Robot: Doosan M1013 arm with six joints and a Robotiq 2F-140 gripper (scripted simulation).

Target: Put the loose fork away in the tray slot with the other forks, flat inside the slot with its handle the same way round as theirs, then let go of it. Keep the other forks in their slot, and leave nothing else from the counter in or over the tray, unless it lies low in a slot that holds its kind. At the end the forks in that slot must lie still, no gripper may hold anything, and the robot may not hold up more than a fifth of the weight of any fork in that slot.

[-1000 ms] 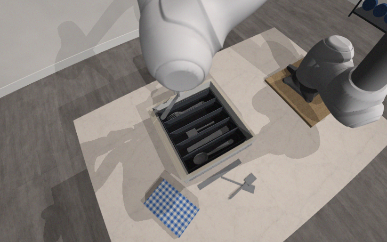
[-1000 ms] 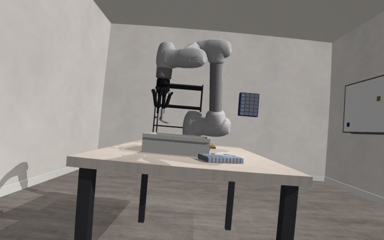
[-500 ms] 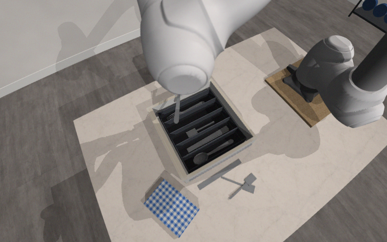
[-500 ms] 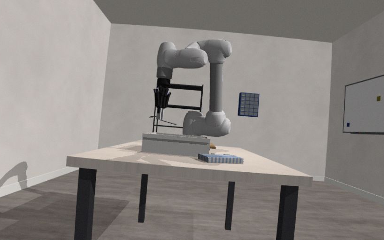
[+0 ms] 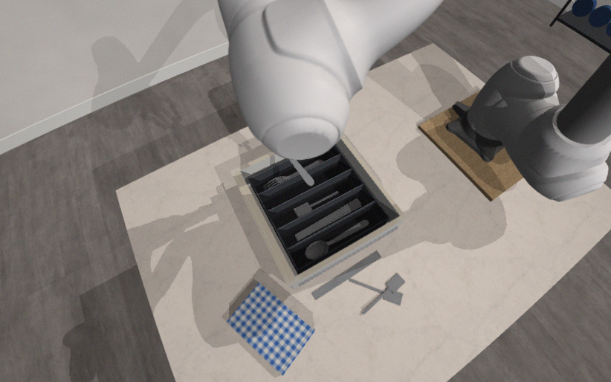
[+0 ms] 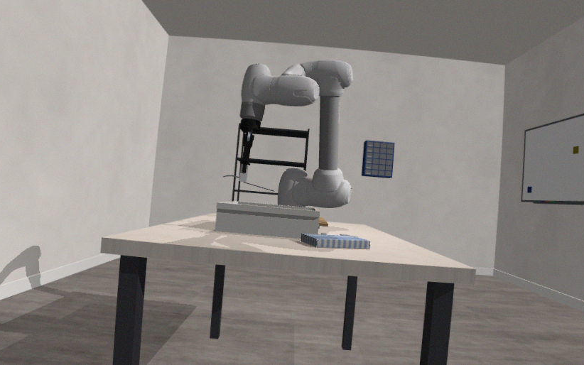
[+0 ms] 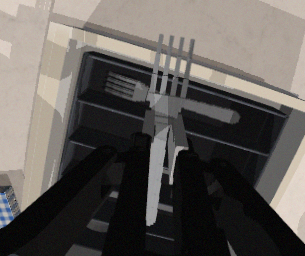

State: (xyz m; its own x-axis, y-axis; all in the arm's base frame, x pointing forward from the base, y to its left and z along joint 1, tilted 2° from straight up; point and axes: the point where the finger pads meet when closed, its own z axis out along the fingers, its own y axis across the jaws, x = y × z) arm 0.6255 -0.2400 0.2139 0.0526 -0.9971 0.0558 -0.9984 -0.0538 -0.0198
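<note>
Right now my hand is 20 mm past the cutlery tray, 120 mm to the right of it and 160 mm above it.
</note>
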